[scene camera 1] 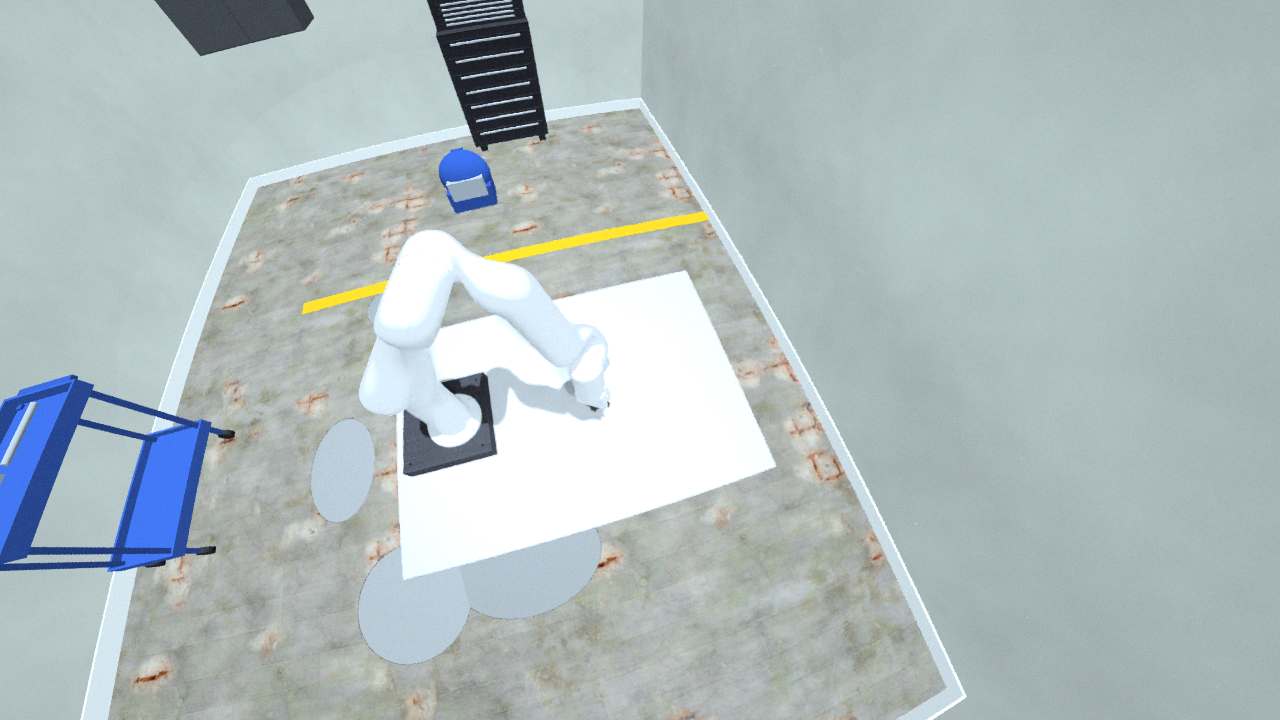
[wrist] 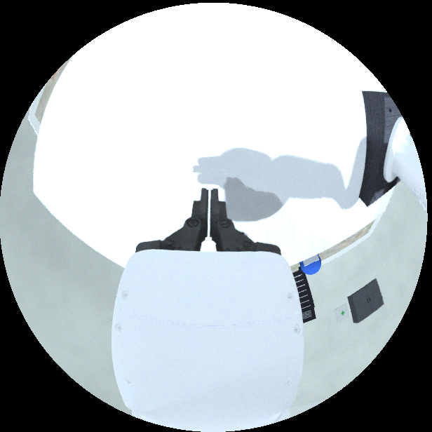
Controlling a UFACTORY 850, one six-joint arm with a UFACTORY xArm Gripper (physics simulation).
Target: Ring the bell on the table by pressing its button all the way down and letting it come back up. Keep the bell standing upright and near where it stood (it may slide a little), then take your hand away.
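My gripper (scene camera 1: pixel 601 409) (wrist: pixel 209 199) is shut with nothing between its fingers. In the wrist view its two dark fingers point away from the white hand, low over the white table (scene camera 1: pixel 680 385) (wrist: pixel 125 100). The bell does not show clearly in either view. In the wrist view a tiny dark speck shows at the outer edge of the right finger linkage; I cannot tell whether it is part of the bell. The bell's button, and whether anything touches it, are hidden.
The arm's black base plate (scene camera 1: pixel 474 452) (wrist: pixel 372 150) is bolted at one side of the table. The arm's shadow falls on the table beside the fingers. A blue cart (scene camera 1: pixel 165 488), a blue bin (scene camera 1: pixel 467 170) and a black drawer cabinet (scene camera 1: pixel 494 80) stand off the table.
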